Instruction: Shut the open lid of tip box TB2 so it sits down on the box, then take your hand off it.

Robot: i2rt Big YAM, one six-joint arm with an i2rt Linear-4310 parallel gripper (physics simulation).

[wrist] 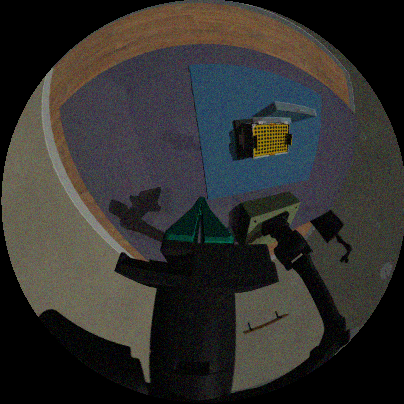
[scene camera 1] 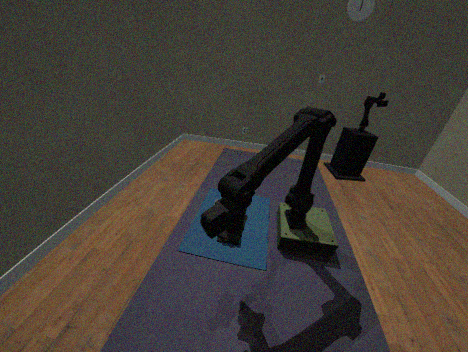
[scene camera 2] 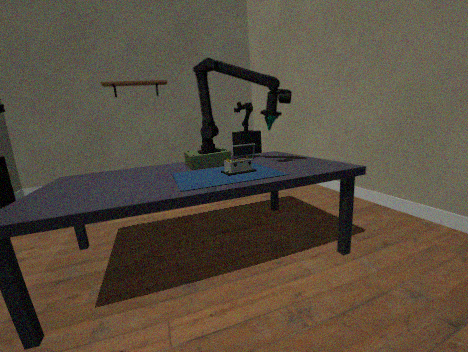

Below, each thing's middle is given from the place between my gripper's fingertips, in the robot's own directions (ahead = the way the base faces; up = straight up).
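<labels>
Measured from my hand, the blue mat (scene camera 1: 251,251) is 200 mm below it, 280 mm to the right of it and 10 mm behind it.
</labels>
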